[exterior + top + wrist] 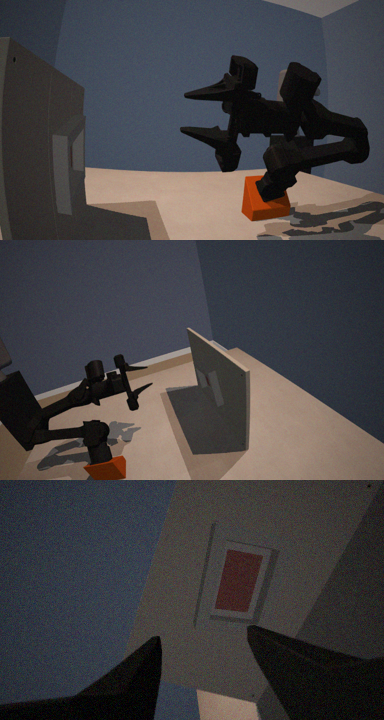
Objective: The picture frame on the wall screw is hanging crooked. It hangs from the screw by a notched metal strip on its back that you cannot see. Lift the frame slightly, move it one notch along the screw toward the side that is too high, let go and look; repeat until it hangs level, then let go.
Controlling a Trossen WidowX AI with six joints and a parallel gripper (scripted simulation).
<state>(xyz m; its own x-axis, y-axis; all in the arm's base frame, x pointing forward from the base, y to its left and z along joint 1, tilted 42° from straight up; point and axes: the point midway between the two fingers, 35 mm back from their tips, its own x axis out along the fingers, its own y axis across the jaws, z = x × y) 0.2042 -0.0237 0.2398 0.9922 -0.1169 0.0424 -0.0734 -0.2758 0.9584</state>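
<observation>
Now: gripper tip 19 cm short of the picture frame, 8 cm above it and 3 cm to the left of it. From my gripper tip the other things lie so: grey wall panel 20 cm ahead, 9 cm below, 3 cm to the right.
</observation>
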